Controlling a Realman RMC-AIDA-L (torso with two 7-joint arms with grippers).
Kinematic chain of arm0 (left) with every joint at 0, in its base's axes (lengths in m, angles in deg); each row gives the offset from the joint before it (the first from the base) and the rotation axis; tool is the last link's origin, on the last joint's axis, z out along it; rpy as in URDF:
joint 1: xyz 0 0 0.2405 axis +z
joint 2: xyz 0 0 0 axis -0.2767 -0.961 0
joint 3: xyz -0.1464 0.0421 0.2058 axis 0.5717 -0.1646 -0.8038
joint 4: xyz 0 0 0 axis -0.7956 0.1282 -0.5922
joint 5: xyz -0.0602 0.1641 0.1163 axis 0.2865 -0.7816 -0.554
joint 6: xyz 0 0 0 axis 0.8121 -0.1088 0.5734
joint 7: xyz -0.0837 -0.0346 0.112 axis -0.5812 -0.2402 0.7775
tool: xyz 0 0 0 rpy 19.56 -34.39 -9.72
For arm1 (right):
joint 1: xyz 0 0 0.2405 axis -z
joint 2: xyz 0 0 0 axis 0.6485 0.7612 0
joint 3: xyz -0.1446 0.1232 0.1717 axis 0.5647 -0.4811 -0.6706
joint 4: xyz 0 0 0 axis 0.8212 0.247 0.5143
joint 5: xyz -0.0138 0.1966 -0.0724 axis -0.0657 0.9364 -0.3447
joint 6: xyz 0 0 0 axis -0.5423 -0.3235 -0.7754
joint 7: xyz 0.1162 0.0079 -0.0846 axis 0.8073 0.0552 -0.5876
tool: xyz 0 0 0 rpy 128.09 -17.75 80.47
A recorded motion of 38 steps. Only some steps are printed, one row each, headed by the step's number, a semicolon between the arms.
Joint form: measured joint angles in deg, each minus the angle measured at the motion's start. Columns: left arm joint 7, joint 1, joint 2, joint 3, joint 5, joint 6, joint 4; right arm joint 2, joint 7, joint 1, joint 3, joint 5, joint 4, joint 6.
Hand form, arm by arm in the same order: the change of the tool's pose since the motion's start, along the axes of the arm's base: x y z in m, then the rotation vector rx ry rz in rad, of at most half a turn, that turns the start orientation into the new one. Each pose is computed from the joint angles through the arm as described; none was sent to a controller.
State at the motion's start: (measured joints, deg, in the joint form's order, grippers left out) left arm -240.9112 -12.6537 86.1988 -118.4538 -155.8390 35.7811 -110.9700; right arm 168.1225 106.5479 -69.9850 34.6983 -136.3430 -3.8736 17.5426
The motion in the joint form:
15: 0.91 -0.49 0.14 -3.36 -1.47 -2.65 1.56; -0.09 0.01 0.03 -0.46 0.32 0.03 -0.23
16: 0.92 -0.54 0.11 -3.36 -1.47 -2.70 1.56; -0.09 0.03 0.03 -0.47 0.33 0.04 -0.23
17: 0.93 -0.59 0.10 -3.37 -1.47 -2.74 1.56; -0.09 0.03 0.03 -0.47 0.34 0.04 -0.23
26: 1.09 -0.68 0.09 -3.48 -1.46 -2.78 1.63; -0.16 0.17 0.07 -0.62 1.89 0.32 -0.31
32: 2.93 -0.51 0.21 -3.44 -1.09 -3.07 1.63; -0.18 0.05 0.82 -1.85 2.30 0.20 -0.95
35: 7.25 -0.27 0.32 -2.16 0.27 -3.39 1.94; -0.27 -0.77 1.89 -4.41 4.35 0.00 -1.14
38: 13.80 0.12 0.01 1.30 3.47 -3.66 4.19; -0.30 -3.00 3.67 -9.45 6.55 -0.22 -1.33
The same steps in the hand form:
15: 0.0001 0.0057 -0.0095 -0.0368 0.0523 -0.0392; 0.0004 0.0009 0.0012 0.0084 0.0081 -0.0023
16: 0.0003 0.0061 -0.0093 -0.0358 0.0532 -0.0404; 0.0004 0.0009 0.0012 0.0086 0.0083 -0.0028
17: 0.0005 0.0065 -0.0092 -0.0353 0.0538 -0.0416; 0.0004 0.0009 0.0012 0.0086 0.0085 -0.0028
26: 0.0010 0.0070 -0.0095 -0.0375 0.0547 -0.0465; -0.0012 0.0003 -0.0008 0.0046 0.0349 -0.0081
32: 0.0008 0.0070 -0.0103 -0.0401 0.0546 -0.0772; 0.0031 0.0002 0.0023 0.0286 0.0520 -0.0212
35: 0.0002 0.0067 -0.0104 -0.0335 0.0368 -0.1403; 0.0077 -0.0012 0.0074 0.0536 0.1024 -0.0413
38: -0.0039 0.0044 -0.0109 -0.0059 -0.0247 -0.2150; 0.0192 -0.0038 0.0193 0.1030 0.1684 -0.0704

